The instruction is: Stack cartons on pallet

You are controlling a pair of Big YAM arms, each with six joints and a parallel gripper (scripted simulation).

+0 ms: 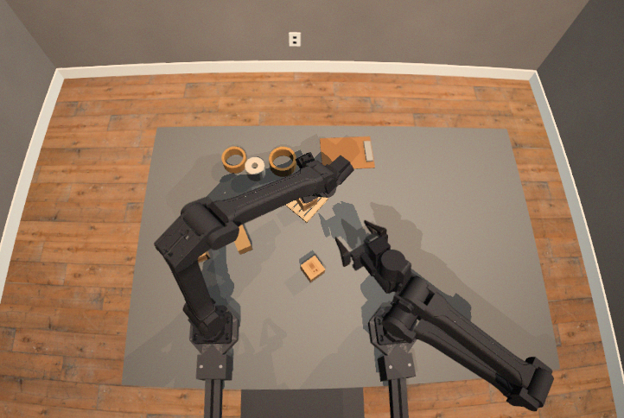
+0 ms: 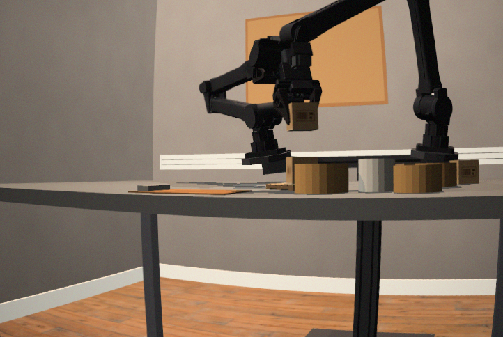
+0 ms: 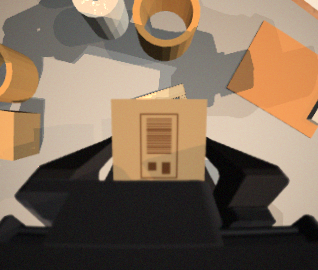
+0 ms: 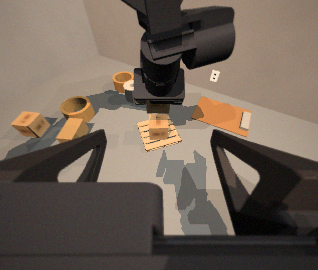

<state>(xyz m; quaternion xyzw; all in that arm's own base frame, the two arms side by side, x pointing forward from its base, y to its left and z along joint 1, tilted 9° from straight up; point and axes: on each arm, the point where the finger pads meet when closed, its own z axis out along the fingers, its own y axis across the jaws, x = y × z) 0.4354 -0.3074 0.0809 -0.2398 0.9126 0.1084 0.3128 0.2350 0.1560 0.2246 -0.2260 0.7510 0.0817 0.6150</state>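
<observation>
My left gripper is now 11 cm above the carton. From my left hand the other things lie so: wooden pallet 14 cm below, 1 cm ahead.
</observation>
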